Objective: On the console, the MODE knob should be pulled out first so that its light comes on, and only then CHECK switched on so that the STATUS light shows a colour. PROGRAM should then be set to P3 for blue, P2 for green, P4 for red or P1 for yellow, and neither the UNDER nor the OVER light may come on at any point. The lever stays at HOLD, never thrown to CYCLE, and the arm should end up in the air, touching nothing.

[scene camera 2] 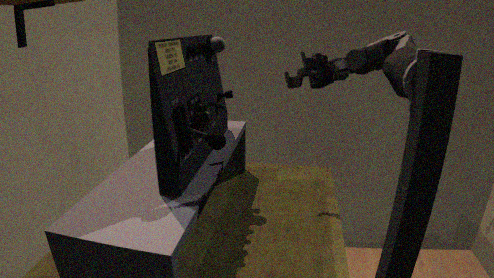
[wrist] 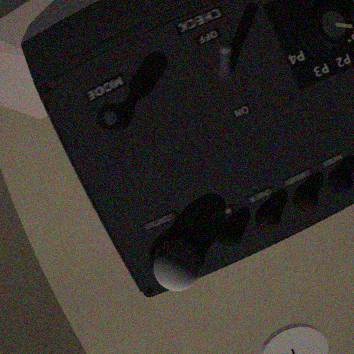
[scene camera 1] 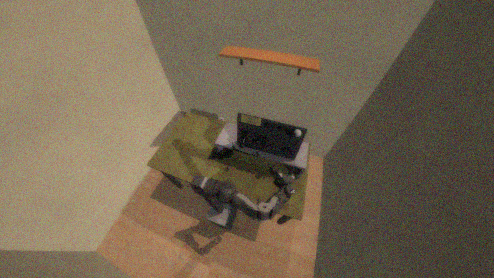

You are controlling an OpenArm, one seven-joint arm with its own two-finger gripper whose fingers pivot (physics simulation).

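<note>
The dark console (scene camera 1: pixel 267 139) (scene camera 2: pixel 161 125) (wrist: pixel 150 165) stands upright. In the wrist view, which shows it inverted, the MODE knob (wrist: pixel 110 117) is a dark round knob casting a long shadow; its travel is unclear. The CHECK switch (wrist: pixel 225 62) lies between OFF and ON, nearer OFF. The PROGRAM dial (wrist: pixel 334 24) has its yellow pointer toward the right edge, away from P4 and P3. The STATUS light (scene camera 1: pixel 298 132) (scene camera 2: pixel 217 44) (wrist: pixel 175 272) is whitish, without colour. The small lamps beside it look dark. The lever (scene camera 2: pixel 216 142) sticks out; its label is unreadable. My gripper (scene camera 1: pixel 285 176) (scene camera 2: pixel 295 67) is open in the air, apart from the console.
The console stands on a pale plinth (scene camera 1: pixel 226 135) (scene camera 2: pixel 115 210) (wrist: pixel 20 80) on the olive table (scene camera 1: pixel 192 132) (scene camera 2: pixel 300 200). A yellow note (scene camera 1: pixel 251 119) (scene camera 2: pixel 170 56) is on its upper corner. An orange shelf (scene camera 1: pixel 270 57) hangs on the wall above.
</note>
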